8 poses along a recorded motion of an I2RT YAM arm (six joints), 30 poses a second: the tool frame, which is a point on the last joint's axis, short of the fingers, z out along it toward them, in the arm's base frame.
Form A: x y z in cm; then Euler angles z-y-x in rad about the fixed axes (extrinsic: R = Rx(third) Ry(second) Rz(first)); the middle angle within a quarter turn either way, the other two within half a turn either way.
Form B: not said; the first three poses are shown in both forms.
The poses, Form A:
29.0, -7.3, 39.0, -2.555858, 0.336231, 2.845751
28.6, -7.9, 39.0, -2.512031, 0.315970, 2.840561
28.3, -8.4, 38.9, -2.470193, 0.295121, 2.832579
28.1, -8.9, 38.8, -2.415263, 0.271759, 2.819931
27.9, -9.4, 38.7, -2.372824, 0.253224, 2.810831
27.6, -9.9, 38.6, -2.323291, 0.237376, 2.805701
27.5, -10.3, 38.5, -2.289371, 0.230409, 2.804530
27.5, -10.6, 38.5, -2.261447, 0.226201, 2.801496
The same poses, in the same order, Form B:
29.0, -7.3, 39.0, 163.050, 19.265, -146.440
28.6, -7.9, 39.0, 162.752, 18.104, -143.929
28.3, -8.4, 38.9, 162.295, 16.909, -141.532
28.1, -8.9, 38.8, 161.570, 15.571, -138.384
27.9, -9.4, 38.7, 161.049, 14.509, -135.953
27.6, -9.9, 38.6, 160.755, 13.601, -133.115
27.5, -10.3, 38.5, 160.688, 13.201, -131.171
27.5, -10.6, 38.5, 160.514, 12.960, -129.571

